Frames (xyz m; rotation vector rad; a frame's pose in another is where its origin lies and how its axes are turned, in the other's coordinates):
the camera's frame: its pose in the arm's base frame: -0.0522 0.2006 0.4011 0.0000 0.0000 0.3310
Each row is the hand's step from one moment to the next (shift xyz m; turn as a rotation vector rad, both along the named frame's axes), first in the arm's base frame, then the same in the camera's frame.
Working: the arm's base frame: its pose in the camera's frame: -0.0158 -0.2067 -0.4011 0.0000 0.0000 -0.3310

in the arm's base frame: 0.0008 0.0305 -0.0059 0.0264 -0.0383 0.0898
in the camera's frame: 0.0107 0.0286 -0.0059 0.0125 -0.0448 0.0898
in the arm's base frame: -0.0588 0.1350 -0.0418 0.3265 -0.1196 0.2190
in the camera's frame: -0.0117 0.1468 -0.0418 0.2699 -0.2192 0.2190
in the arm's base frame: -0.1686 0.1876 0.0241 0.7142 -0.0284 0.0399
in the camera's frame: -0.0985 0.2322 0.0241 0.6662 -0.2590 0.0399
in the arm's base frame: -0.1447 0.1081 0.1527 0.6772 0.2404 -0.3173
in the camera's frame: -0.1017 0.1493 0.1527 0.7186 0.0073 -0.3173
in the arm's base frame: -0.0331 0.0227 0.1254 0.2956 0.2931 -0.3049
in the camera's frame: -0.0239 0.0322 0.1254 0.3748 0.1811 -0.3049
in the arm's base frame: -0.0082 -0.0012 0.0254 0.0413 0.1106 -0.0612
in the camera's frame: -0.0081 0.0015 0.0254 0.0750 0.0912 -0.0612
